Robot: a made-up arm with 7 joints. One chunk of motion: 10 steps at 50 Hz.
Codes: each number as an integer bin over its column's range. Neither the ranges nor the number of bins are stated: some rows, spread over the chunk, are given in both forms.
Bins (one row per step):
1: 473 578 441 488 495 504
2: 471 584 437 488 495 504
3: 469 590 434 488 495 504
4: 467 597 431 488 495 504
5: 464 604 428 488 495 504
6: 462 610 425 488 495 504
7: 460 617 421 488 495 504
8: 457 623 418 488 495 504
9: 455 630 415 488 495 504
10: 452 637 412 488 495 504
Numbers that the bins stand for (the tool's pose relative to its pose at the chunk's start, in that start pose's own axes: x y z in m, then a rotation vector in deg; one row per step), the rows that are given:
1: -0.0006 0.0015 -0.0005 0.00 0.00 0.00
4: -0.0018 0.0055 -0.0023 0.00 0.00 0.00
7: -0.0033 0.0097 -0.0041 0.00 0.00 0.00
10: -0.0050 0.0139 -0.0058 0.00 0.00 0.00
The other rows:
2: -0.0010 0.0028 -0.0013 0.00 0.00 0.00
3: -0.0014 0.0040 -0.0018 0.00 0.00 0.00
5: -0.0025 0.0070 -0.0029 0.00 0.00 0.00
6: -0.0029 0.0082 -0.0034 0.00 0.00 0.00
8: -0.0039 0.0110 -0.0047 0.00 0.00 0.00
9: -0.0044 0.0124 -0.0052 0.00 0.00 0.00

